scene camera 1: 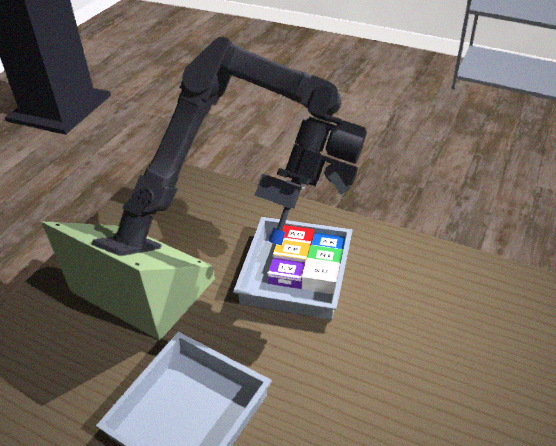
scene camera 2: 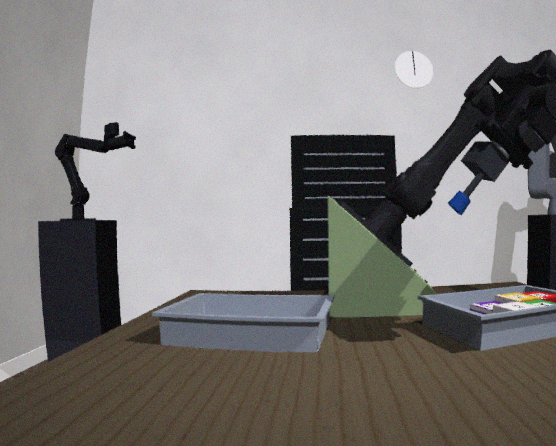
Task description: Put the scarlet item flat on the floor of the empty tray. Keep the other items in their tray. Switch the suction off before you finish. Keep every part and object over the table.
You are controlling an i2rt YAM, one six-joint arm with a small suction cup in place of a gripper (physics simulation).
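Places are measured from the arm's base along level axes (x ahead, y right, z down), in centimetres.
Pixels of known places: end effector, tool point: [scene camera 1: 275,242] [scene camera 2: 454,209]; arm's base, origin of the base link: [scene camera 1: 128,246] [scene camera 2: 373,234].
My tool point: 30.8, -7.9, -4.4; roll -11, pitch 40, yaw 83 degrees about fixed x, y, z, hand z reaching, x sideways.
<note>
For each thing: its top centre in the pictures, then the offset to it from my tool point, as dx, dy, dz.
- scarlet item, middle of its top: [scene camera 2: 539,294] [scene camera 1: 296,234] -2.3, -18.1, +14.9
- filled tray, middle of its top: [scene camera 2: 508,297] [scene camera 1: 295,259] +0.6, -10.0, +14.4
- blue box, middle of its top: [scene camera 1: 328,242] +5.5, -19.3, +16.0
- empty tray, middle of its top: [scene camera 2: 251,304] [scene camera 1: 185,402] -5.6, +31.6, +14.4
The scarlet item [scene camera 1: 304,239] [scene camera 2: 546,296] is a red box with a white label. It lies in the back row of the filled tray [scene camera 1: 287,305] [scene camera 2: 452,325], beside the blue box [scene camera 1: 327,238] and behind the yellow box. The empty tray [scene camera 1: 172,400] [scene camera 2: 240,334] stands apart from it, at the lower left in scene camera 1 and left of centre in scene camera 2. My gripper [scene camera 1: 276,237] [scene camera 2: 459,203], a blue suction cup on a thin rod, is open with nothing on it. It hangs well above the tray height, tilted.
Yellow [scene camera 1: 290,250], green [scene camera 1: 325,254], purple [scene camera 1: 285,268] and white [scene camera 1: 320,272] boxes share the filled tray. The green wedge base [scene camera 1: 115,280] [scene camera 2: 365,280] carries the arm and stands near both trays. The wooden table's far edge runs behind the filled tray.
</note>
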